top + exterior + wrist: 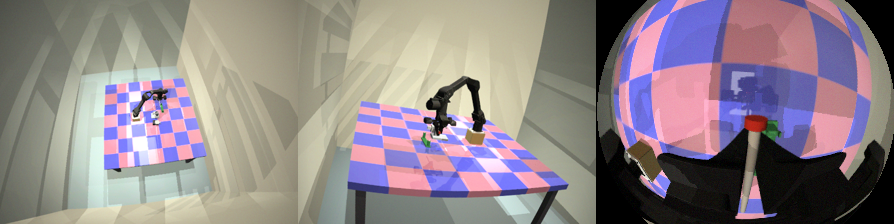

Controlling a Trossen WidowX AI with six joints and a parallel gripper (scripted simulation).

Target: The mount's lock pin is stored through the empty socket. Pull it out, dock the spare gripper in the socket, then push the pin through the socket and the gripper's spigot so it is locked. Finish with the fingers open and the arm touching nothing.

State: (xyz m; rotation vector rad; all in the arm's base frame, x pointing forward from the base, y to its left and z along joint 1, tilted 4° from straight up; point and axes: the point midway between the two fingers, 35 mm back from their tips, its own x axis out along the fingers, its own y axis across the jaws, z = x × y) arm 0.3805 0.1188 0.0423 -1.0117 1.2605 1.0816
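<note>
Right now my gripper tip is 2 cm short of the green bar-shaped piece, 9 cm to the left of it and 6 cm above it. From my gripper tip the other things lie so: spare gripper (13 cm behind, 29 cm to the right, 7 cm below); grey mount (11 cm behind, 17 cm to the right, 4 cm below).
</note>
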